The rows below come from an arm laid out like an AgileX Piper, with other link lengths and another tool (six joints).
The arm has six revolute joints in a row. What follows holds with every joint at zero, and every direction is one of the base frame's. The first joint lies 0.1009 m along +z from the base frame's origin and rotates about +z. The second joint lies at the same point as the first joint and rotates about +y. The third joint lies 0.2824 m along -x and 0.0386 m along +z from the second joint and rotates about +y. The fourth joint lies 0.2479 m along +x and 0.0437 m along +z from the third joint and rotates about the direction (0.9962, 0, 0.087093). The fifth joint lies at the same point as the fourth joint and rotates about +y. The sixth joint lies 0.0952 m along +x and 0.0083 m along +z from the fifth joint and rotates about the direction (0.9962, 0, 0.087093). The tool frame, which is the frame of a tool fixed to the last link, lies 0.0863 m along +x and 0.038 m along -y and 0.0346 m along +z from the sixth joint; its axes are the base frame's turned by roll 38.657, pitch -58.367 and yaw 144.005 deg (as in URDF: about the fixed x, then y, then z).
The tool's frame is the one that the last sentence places.
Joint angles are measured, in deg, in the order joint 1, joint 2, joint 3, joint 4, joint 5, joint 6. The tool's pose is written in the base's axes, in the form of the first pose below.
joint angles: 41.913 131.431 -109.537 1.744 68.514 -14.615
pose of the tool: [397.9, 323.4, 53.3, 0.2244, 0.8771, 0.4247, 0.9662, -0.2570, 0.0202]
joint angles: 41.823 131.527 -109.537 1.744 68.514 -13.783
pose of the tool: [398.4, 322.1, 52.4, 0.2394, 0.8736, 0.4237, 0.9620, -0.2724, 0.0181]
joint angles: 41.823 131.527 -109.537 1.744 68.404 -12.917
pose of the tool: [398.6, 321.6, 52.4, 0.2524, 0.8691, 0.4254, 0.9578, -0.2870, 0.0179]
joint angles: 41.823 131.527 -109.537 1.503 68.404 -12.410
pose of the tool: [399.1, 320.7, 52.5, 0.2582, 0.8683, 0.4236, 0.9555, -0.2942, 0.0206]
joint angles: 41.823 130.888 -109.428 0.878 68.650 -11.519
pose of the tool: [399.8, 318.3, 57.7, 0.2648, 0.8666, 0.4229, 0.9516, -0.3058, 0.0309]
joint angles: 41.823 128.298 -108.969 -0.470 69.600 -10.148
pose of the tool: [400.0, 312.3, 78.0, 0.2676, 0.8626, 0.4293, 0.9448, -0.3223, 0.0587]
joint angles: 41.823 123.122 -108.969 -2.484 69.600 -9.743
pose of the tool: [403.9, 307.9, 125.1, 0.2266, 0.8465, 0.4818, 0.9363, -0.3256, 0.1316]
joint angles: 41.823 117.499 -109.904 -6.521 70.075 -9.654
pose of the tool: [408.8, 297.1, 182.5, 0.1591, 0.8380, 0.5220, 0.9144, -0.3244, 0.2420]
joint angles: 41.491 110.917 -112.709 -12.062 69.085 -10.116
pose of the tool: [415.9, 280.4, 264.7, 0.0475, 0.8134, 0.5798, 0.8496, -0.3381, 0.4047]
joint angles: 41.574 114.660 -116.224 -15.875 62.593 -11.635
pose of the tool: [443.1, 298.0, 272.1, -0.0630, 0.8104, 0.5824, 0.8039, -0.3046, 0.5108]
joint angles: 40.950 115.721 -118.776 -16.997 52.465 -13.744
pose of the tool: [463.7, 315.4, 305.6, -0.2173, 0.7493, 0.6256, 0.7255, -0.3048, 0.6170]
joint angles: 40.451 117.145 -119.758 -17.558 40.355 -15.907
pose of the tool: [478.9, 335.3, 333.2, -0.3793, 0.6731, 0.6349, 0.6342, -0.3105, 0.7081]
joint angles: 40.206 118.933 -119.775 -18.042 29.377 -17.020
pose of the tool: [487.7, 353.1, 348.4, -0.5028, 0.6011, 0.6212, 0.5550, -0.3265, 0.7651]
